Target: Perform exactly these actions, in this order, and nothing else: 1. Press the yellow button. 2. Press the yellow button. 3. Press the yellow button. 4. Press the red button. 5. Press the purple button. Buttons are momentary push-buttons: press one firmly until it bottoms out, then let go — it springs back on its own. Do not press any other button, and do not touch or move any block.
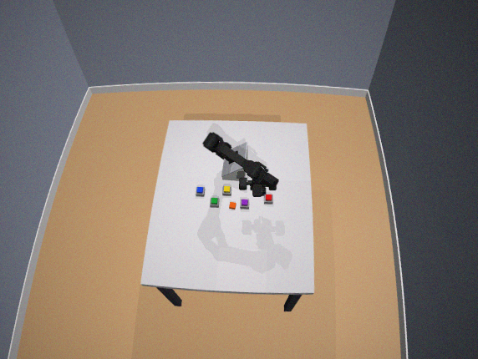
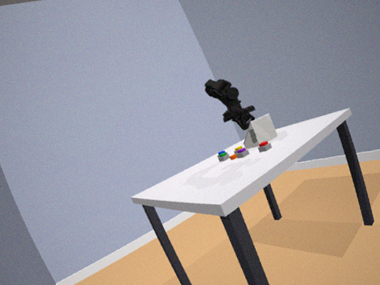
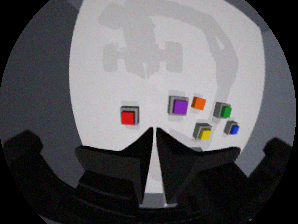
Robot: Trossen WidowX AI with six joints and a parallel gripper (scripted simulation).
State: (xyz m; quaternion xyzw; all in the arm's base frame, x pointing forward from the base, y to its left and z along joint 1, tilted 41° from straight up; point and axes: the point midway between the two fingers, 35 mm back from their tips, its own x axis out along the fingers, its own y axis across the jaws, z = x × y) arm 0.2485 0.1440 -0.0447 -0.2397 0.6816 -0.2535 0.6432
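Now: the purple button 10 mm ahead of my gripper tip, 70 mm to the right of it and 100 mm below it. Also, from my gripper tip: yellow button (70 mm behind, 170 mm to the right, 100 mm below); then orange block (20 mm ahead, 130 mm to the right, 120 mm below); then red button (20 mm behind, 60 mm to the left, 100 mm below).
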